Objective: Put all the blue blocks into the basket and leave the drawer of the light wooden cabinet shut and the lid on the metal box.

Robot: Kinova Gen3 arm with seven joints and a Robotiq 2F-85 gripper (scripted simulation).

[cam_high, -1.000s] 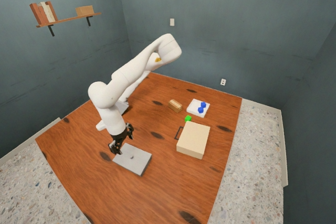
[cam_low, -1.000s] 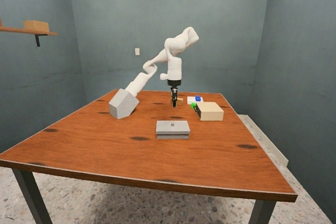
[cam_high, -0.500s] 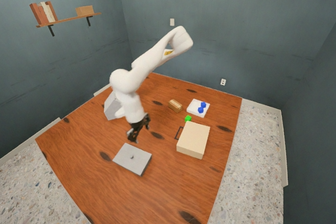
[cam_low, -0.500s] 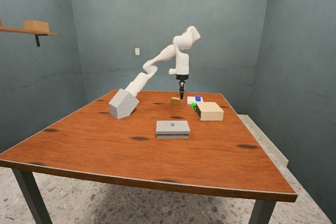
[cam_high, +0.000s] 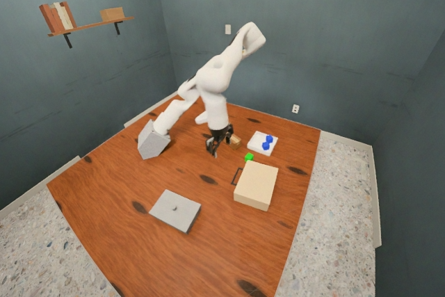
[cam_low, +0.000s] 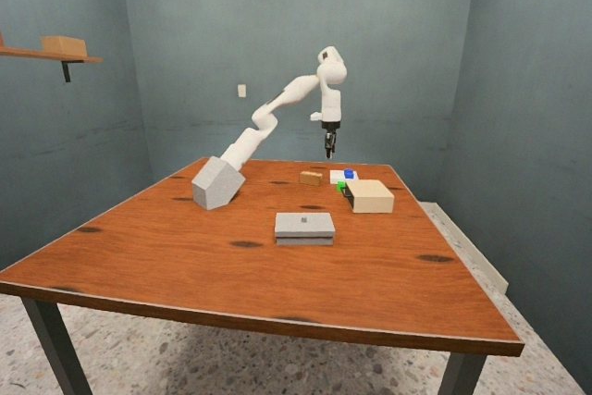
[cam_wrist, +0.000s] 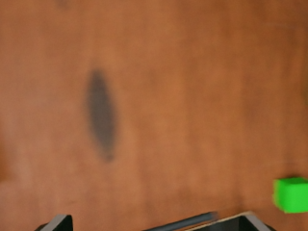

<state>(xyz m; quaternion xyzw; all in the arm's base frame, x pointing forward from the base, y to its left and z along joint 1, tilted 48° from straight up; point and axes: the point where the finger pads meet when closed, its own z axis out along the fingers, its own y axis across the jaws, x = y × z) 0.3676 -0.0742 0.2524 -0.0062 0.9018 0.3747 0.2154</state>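
Right now the small box is 160 mm behind my hand, 200 mm to the left of it and 190 mm below it. The rest, counted from my hand: light wooden cabinet (150 mm ahead, 70 mm to the left, 190 mm below); then green block (10 mm ahead, 180 mm to the left, 200 mm below); then red block (130 mm behind, 200 mm to the left, 200 mm below).
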